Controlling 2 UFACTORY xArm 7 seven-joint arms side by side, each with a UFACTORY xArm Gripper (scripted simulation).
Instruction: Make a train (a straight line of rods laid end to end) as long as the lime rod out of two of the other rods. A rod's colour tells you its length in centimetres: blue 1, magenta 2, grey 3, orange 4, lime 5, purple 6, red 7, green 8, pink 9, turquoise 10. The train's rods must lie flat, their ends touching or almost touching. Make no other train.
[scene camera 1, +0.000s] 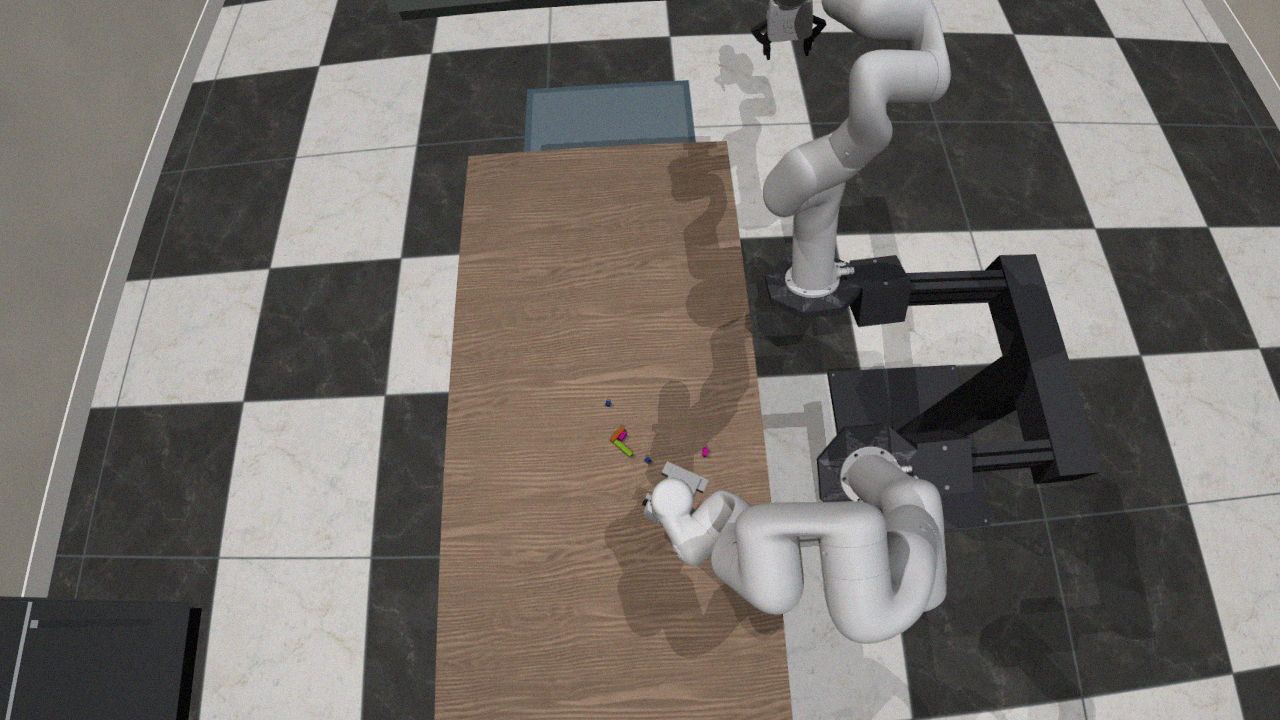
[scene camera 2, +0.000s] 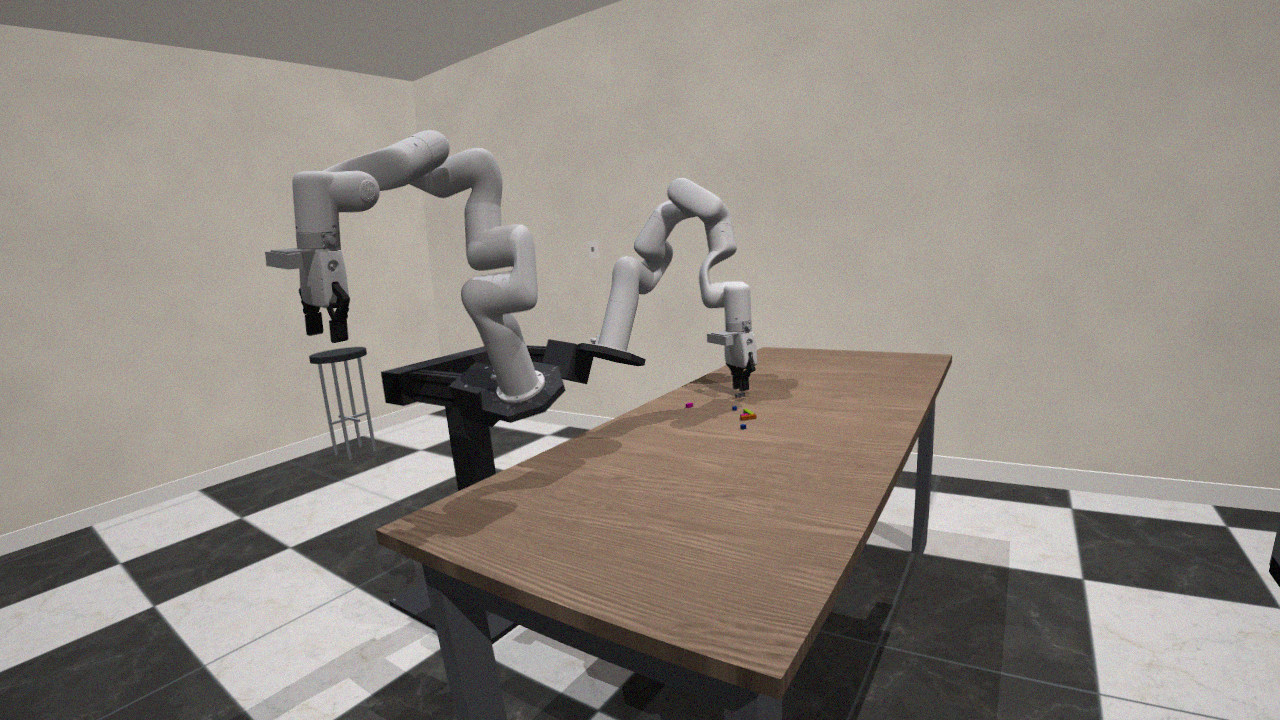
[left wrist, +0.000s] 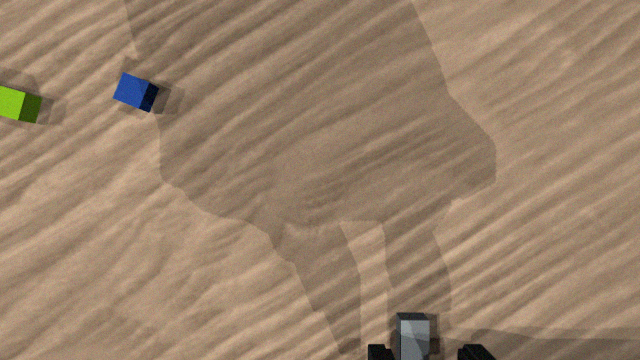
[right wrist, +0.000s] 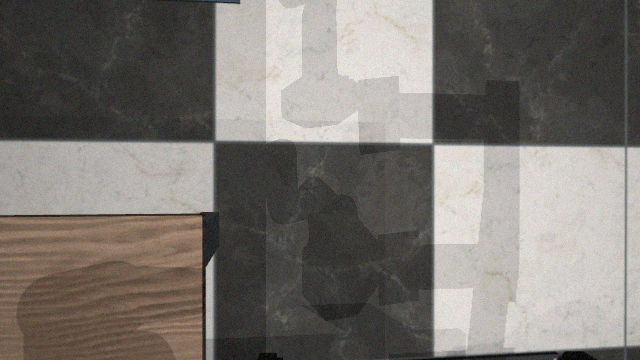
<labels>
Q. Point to my right gripper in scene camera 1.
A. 786, 54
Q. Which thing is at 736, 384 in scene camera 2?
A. My left gripper.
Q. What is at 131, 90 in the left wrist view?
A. A blue rod.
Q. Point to my right gripper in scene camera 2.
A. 327, 337
</labels>
